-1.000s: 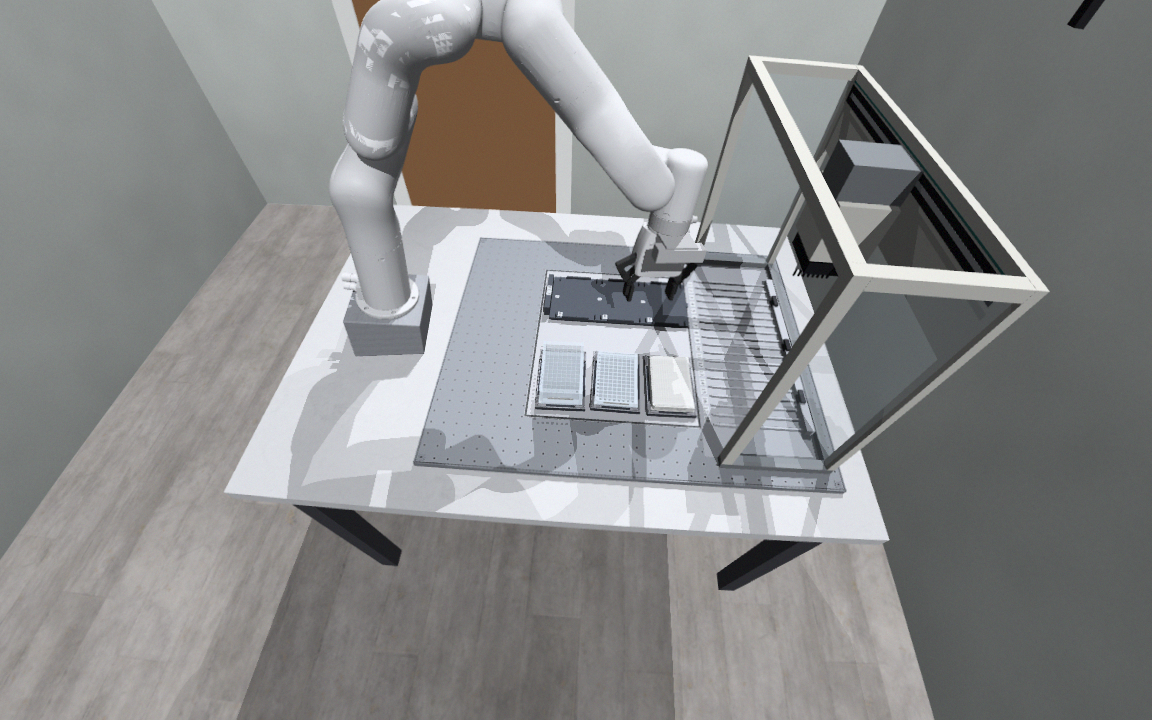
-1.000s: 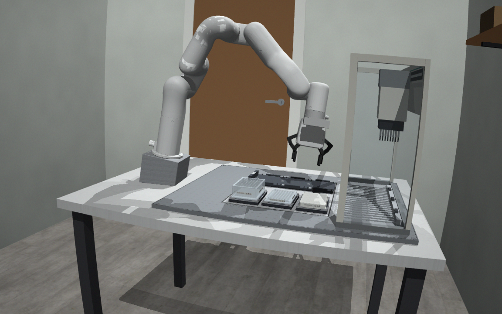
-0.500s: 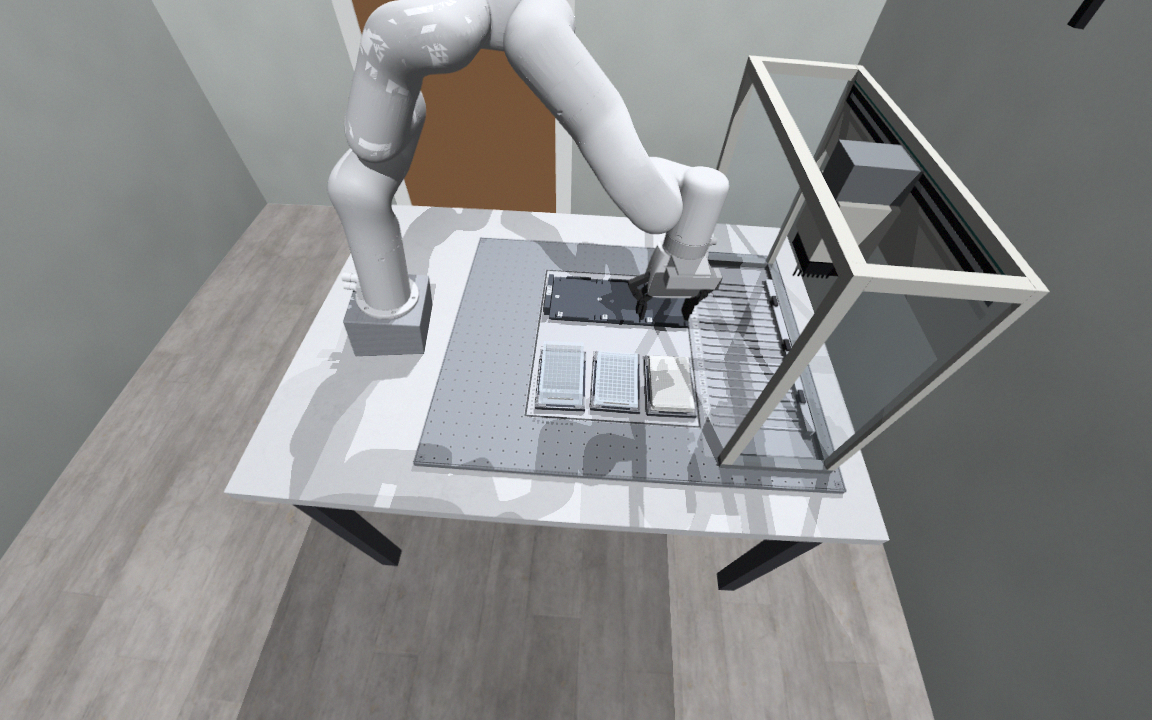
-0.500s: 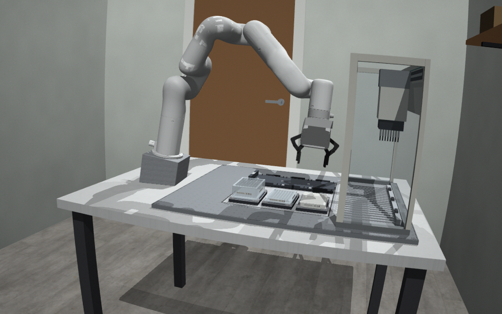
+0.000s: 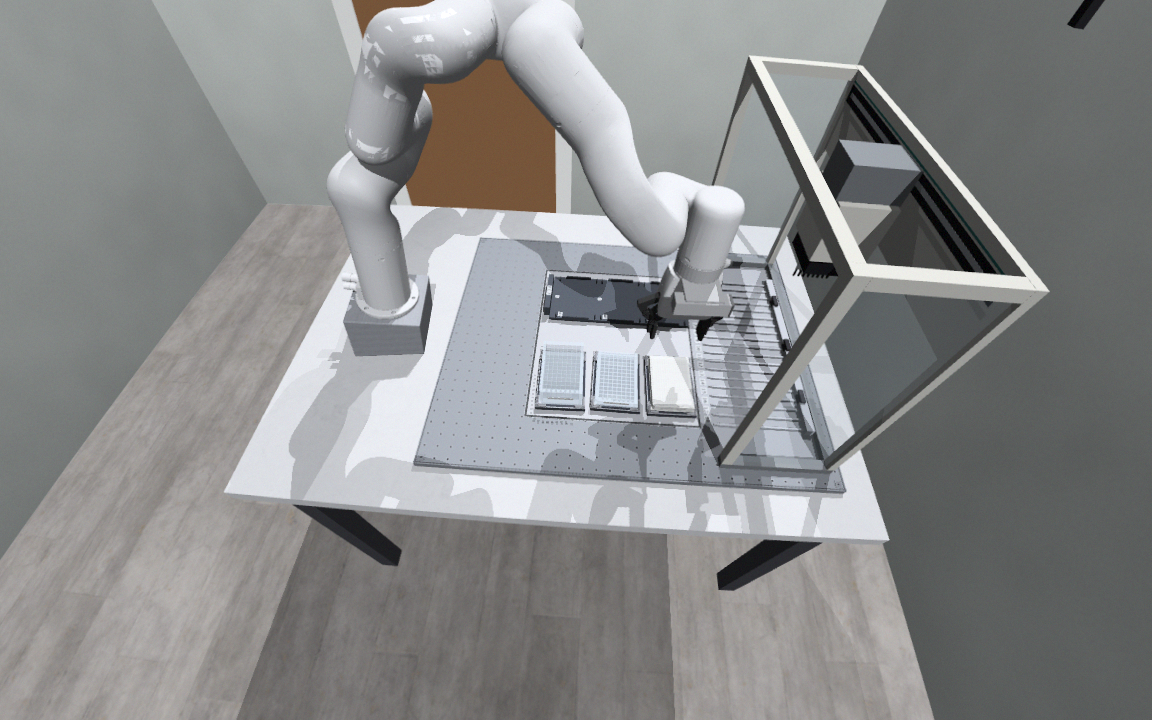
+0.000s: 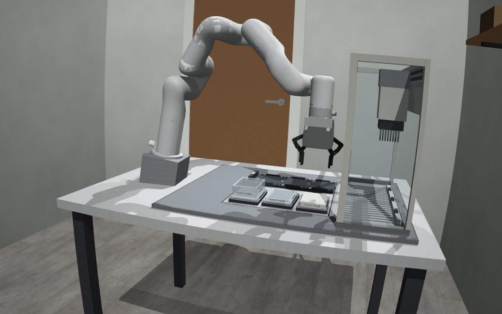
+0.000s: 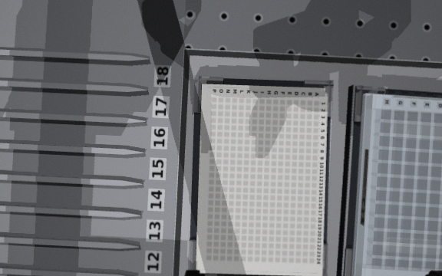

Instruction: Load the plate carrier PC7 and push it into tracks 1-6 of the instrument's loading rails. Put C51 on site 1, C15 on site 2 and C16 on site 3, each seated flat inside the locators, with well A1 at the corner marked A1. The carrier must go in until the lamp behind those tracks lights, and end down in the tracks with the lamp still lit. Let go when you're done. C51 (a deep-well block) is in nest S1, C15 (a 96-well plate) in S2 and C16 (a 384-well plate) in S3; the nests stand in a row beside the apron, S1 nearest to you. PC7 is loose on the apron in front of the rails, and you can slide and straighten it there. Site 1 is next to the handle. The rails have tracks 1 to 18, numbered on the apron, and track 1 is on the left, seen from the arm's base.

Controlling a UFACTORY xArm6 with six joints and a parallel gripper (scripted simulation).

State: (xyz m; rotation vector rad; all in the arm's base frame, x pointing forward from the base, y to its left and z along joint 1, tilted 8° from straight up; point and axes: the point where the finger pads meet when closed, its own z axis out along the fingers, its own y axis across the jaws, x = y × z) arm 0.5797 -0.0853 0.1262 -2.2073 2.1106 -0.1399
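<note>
The nest S3 is 10 mm ahead of my hand, 40 mm to the right of it and 130 mm below it. From my hand the other things lie so: front post (100 mm ahead, 200 mm to the right, 110 mm above); then dark carrier PC7 (100 mm behind, 190 mm to the left, 120 mm below); then nest S2 (100 mm behind, 40 mm to the right, 130 mm below).
</note>
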